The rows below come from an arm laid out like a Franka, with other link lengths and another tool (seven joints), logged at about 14 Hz.
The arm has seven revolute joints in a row. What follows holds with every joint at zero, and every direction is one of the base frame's.
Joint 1 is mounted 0.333 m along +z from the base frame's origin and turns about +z.
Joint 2 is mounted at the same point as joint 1 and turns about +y.
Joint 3 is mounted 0.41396 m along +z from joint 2 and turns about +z.
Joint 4 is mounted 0.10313 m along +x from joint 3 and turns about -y.
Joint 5 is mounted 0.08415 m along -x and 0.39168 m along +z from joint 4 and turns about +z.
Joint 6 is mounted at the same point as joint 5 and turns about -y.
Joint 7 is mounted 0.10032 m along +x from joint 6 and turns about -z.
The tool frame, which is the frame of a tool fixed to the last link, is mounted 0.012 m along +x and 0.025 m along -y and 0.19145 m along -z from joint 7; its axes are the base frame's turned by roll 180, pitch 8 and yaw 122.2 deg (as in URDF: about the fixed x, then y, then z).
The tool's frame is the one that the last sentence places.
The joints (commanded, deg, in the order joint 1, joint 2, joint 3, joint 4, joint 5, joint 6, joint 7), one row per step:
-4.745 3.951 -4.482 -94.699 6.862 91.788 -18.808
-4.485 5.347 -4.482 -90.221 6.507 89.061 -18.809
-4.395 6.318 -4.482 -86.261 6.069 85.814 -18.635
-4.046 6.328 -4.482 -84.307 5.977 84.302 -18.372
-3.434 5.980 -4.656 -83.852 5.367 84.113 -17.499
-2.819 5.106 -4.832 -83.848 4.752 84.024 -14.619
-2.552 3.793 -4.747 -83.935 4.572 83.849 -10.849
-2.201 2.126 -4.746 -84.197 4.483 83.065 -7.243
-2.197 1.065 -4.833 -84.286 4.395 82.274 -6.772
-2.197 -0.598 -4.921 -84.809 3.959 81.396 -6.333
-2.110 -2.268 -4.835 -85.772 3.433 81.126 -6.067
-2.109 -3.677 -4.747 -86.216 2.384 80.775 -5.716
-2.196 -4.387 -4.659 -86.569 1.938 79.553 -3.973
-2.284 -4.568 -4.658 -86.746 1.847 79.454 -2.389
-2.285 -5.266 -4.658 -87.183 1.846 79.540 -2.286
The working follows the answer.
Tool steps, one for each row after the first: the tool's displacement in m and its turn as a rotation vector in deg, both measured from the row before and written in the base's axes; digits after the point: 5 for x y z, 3 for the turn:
0.00961 0.00152 0.01880 -0.476 -0.304 0.631
0.00299 0.00022 0.01786 -0.461 0.332 0.310
-0.00036 0.00399 0.01408 -0.179 -0.391 0.254
-0.00136 0.00267 0.00747 -0.762 -0.431 -0.402
-0.00547 0.00225 0.00960 -0.895 -0.440 -2.418
-0.00874 0.00263 0.01328 -0.450 -0.713 -3.389
-0.01330 0.00346 0.01418 -0.221 -0.325 -3.184
-0.00920 -0.00060 0.00895 -0.050 -0.140 -0.499
-0.01392 -0.00163 0.01112 -0.347 -0.185 -0.502
-0.01226 0.00048 0.00821 -0.445 -0.362 -0.128
-0.01088 -0.00238 0.00969 -1.007 -0.473 -0.368
-0.00993 -0.00111 0.00174 -0.348 0.989 -1.744
-0.00254 -0.00133 0.00011 -0.131 0.174 -1.675
-0.00461 0.00018 0.00313 0.010 -0.344 -0.104

Tool pose at each row, in the base's axes (x y z in m, rotation vector in deg; rounded; the steps above come from the unrounded poses):
0.61964 -0.09652 0.55787 -74.085 -162.932 -1.941
0.62924 -0.09500 0.57668 -73.376 -163.770 -1.457
0.63224 -0.09478 0.59454 -72.893 -163.863 -0.582
0.63187 -0.09079 0.60862 -72.701 -164.418 -0.574
0.63052 -0.08812 0.61609 73.173 163.931 -0.245
0.62505 -0.08587 0.62569 76.287 161.658 -1.254
0.61631 -0.08324 0.63897 80.672 158.602 -1.464
0.60302 -0.07978 0.65315 84.877 155.977 -1.626
0.59382 -0.08037 0.66210 85.490 155.481 -1.605
0.57990 -0.08200 0.67322 86.008 154.819 -1.951
0.56764 -0.08152 0.68143 85.922 154.254 -2.279
0.55676 -0.08390 0.69112 85.959 153.186 -3.281
0.54683 -0.08501 0.69286 88.573 152.495 -4.606
0.54429 -0.08634 0.69297 90.842 151.292 -4.998
0.53968 -0.08615 0.69610 90.854 150.959 -4.710

